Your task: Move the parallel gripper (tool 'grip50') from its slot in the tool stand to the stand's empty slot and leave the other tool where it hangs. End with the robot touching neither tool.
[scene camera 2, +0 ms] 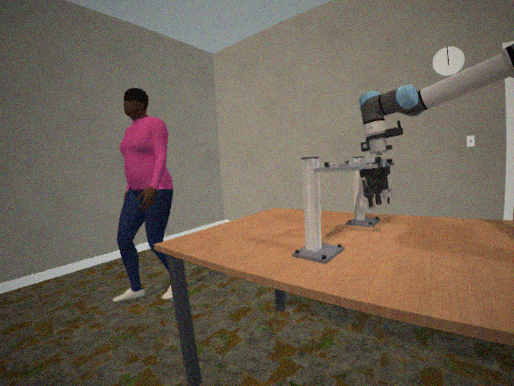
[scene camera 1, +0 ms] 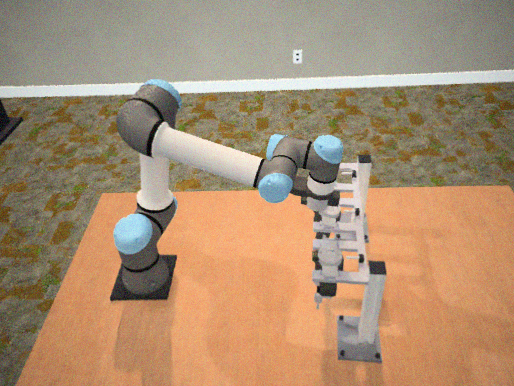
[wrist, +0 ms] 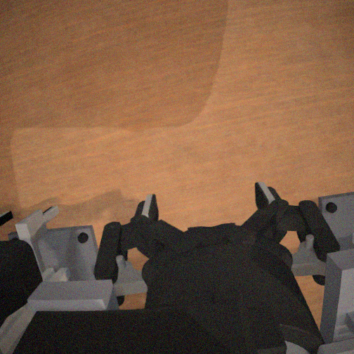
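Where they show: hand, tool point: [scene camera 2: 378, 152]; arm's base, link origin: [scene camera 1: 146, 276].
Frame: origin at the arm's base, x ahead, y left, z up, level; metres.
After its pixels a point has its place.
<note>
The arm's wrist ends in a bare tool coupling [scene camera 1: 317, 202] [scene camera 2: 378, 145]. No gripper is mounted on it. It stands upright close above the middle slot, with a small gap below it in scene camera 2. The adaptive gripper [scene camera 1: 324, 231] [wrist: 220, 280] hangs in that slot, its fingers spread in the wrist view. The parallel gripper [scene camera 1: 327, 288] [wrist: 20, 265] hangs in the near slot, at the left edge of the wrist view, with pale fingers. The empty slot [scene camera 1: 347, 187] @[x 0.656, y 0.163, z 0.271 m] is at the stand's far end. In scene camera 2 the two hanging tools overlap.
The tool stand has a near post [scene camera 1: 372, 305] @[x 0.709, y -0.199, z 0.166 m] [scene camera 2: 312, 205] @[x 0.702, y 0.293, z 0.153 m] and a far post [scene camera 1: 365, 175] @[x 0.720, y 0.254, z 0.249 m] on grey foot plates. Its slot arms point toward the robot base [scene camera 1: 145, 275] @[x 0.027, y -0.054, z 0.068 m]. A person [scene camera 2: 145, 155] in a pink top stands beyond the table [scene camera 2: 400, 260] @[x 0.450, y 0.218, z -0.012 m].
</note>
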